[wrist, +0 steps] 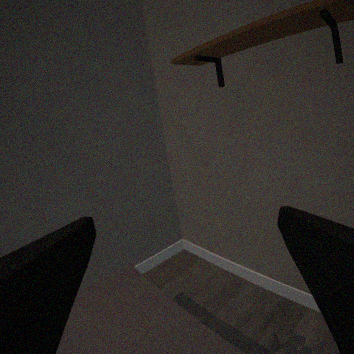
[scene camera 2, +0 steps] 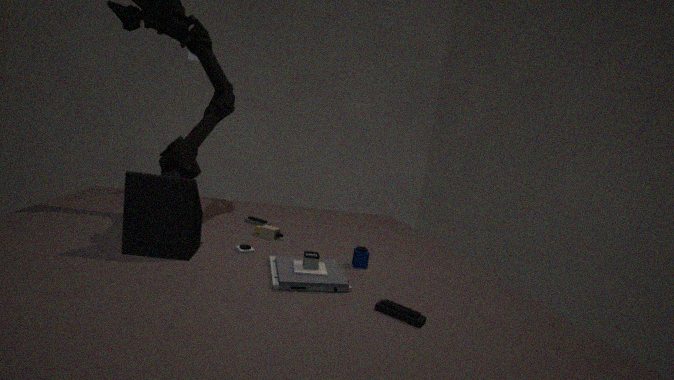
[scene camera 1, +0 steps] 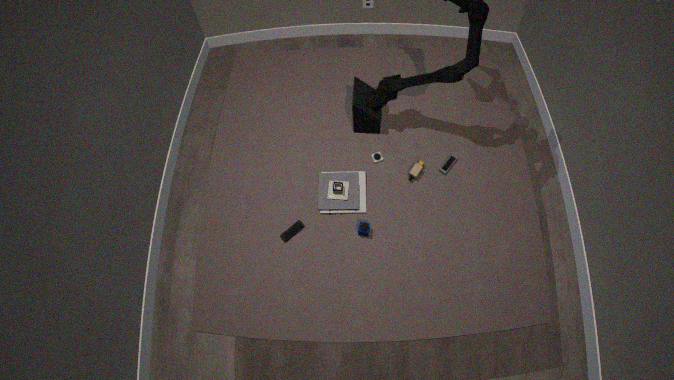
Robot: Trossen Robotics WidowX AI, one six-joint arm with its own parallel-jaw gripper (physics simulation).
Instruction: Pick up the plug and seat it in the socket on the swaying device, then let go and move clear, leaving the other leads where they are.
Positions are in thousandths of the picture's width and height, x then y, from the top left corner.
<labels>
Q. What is my gripper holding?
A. Nothing.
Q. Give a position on a black bar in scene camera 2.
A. At 590,820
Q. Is my gripper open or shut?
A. Open.
</labels>
